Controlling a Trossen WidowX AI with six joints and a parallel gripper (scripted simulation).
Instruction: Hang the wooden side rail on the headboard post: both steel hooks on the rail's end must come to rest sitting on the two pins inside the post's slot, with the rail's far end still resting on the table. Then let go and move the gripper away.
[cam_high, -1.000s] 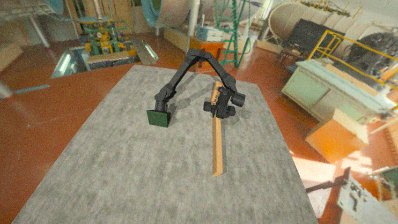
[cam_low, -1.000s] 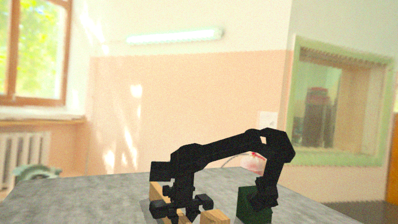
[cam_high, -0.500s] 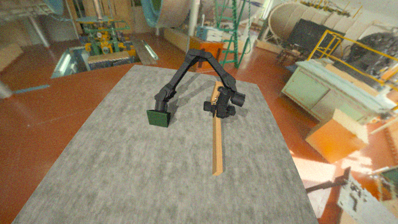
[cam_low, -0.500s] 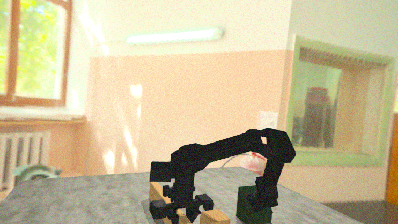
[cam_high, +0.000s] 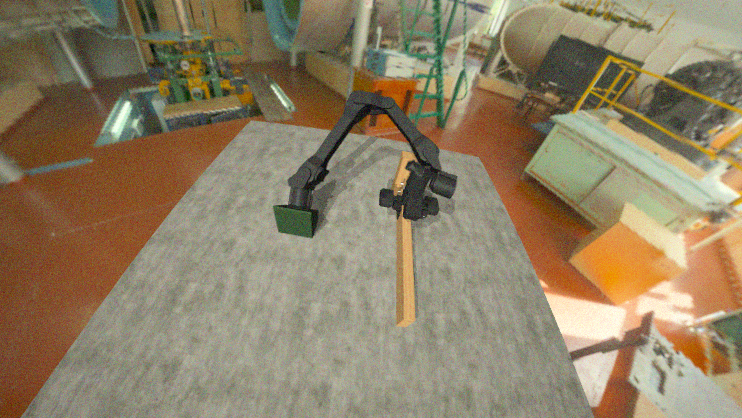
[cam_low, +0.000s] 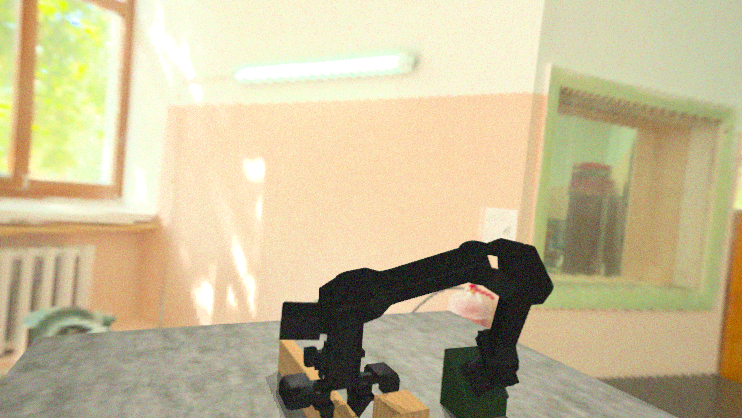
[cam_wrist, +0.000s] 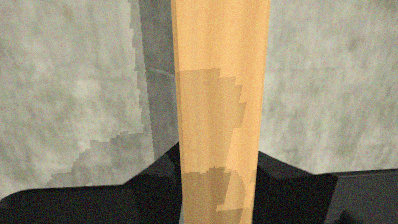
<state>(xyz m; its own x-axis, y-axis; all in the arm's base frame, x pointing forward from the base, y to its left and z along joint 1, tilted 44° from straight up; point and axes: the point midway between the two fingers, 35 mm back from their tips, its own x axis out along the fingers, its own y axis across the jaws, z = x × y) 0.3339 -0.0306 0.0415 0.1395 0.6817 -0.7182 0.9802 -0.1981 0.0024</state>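
My gripper tip is now 17 cm to the right of the headboard post, 4 cm below it and 2 cm short of it.
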